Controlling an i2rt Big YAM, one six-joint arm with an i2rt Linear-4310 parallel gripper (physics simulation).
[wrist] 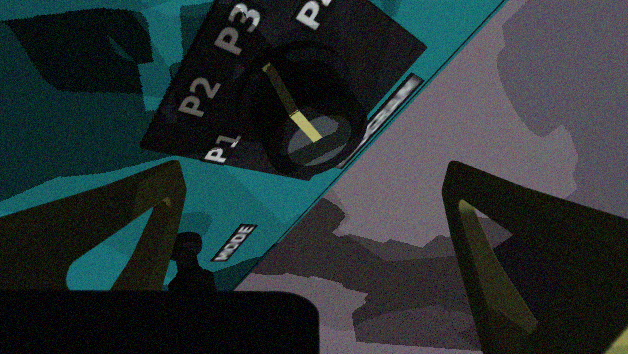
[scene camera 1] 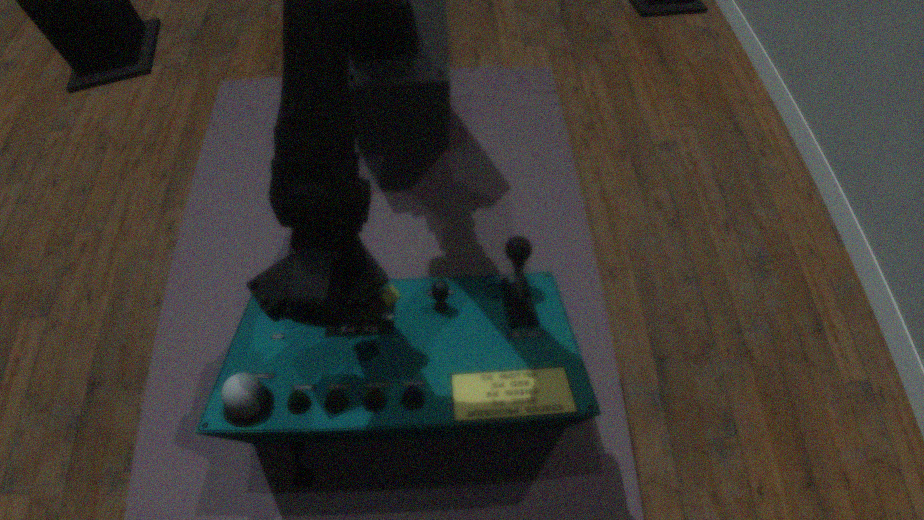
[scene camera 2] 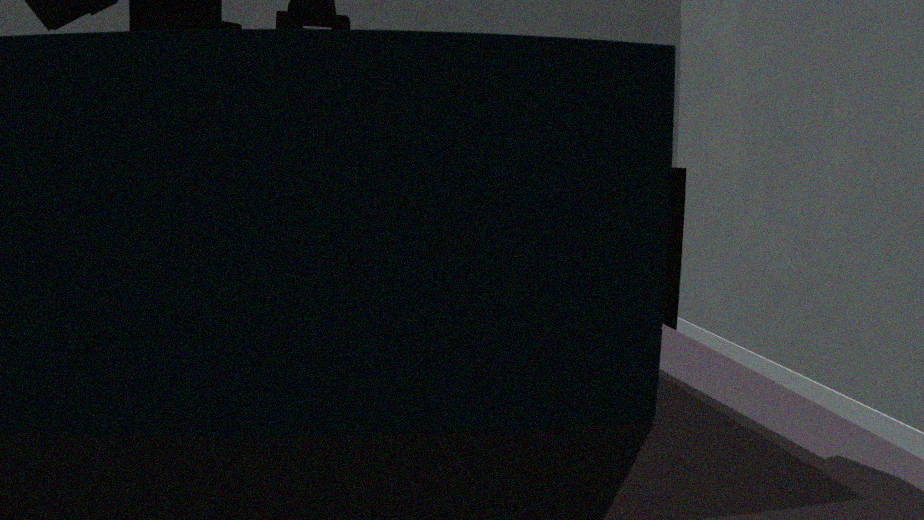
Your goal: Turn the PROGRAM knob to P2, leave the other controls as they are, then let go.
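Observation:
The black PROGRAM knob sits on its dark label plate on the teal panel. In the wrist view the yellow pointer line runs up-left across the cap and side, its outer end toward P3. P1 and P2 lie to its left, P4 above. My gripper is open and empty. Its fingertips stand wide apart, below the knob in the wrist view, with the knob's image between their columns. In scene camera 1 the arm and gripper cover the knob; contact cannot be told.
The MODE toggle stands near the left finger in the wrist view. In scene camera 1 a ball-topped lever, a white dome, several dark buttons and a yellow note are on the panel. Its dark side fills much of scene camera 2.

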